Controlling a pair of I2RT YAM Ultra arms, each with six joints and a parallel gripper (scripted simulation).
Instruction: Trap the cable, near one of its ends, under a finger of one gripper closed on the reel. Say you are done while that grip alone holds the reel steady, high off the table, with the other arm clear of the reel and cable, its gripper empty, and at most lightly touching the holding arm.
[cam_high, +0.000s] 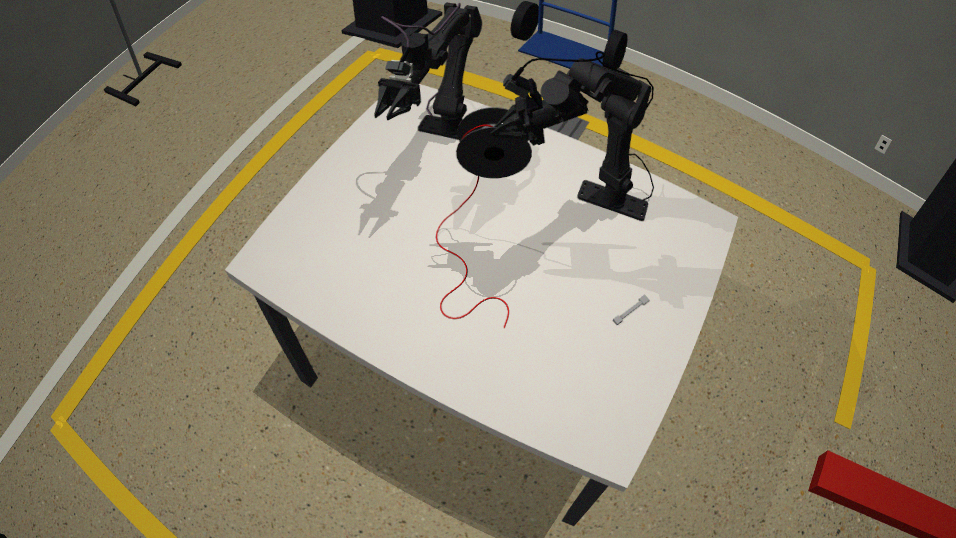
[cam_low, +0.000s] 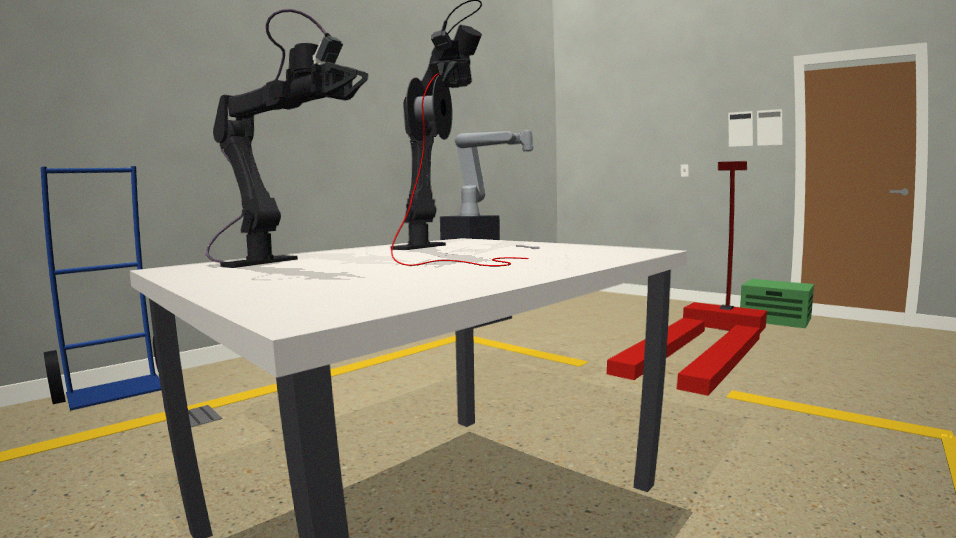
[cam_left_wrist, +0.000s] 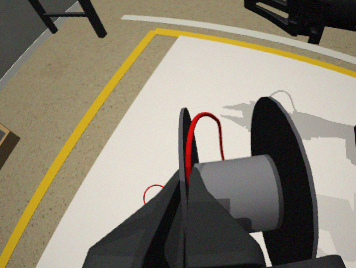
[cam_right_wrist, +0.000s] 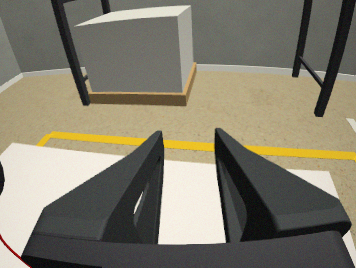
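Right now my left hand is 6 cm above the black reel, 2 cm to the left of it and 2 cm past it. Round my left hand: small grey dumbbell-shaped part 43 cm below, 37 cm to the left, 4 cm behind.
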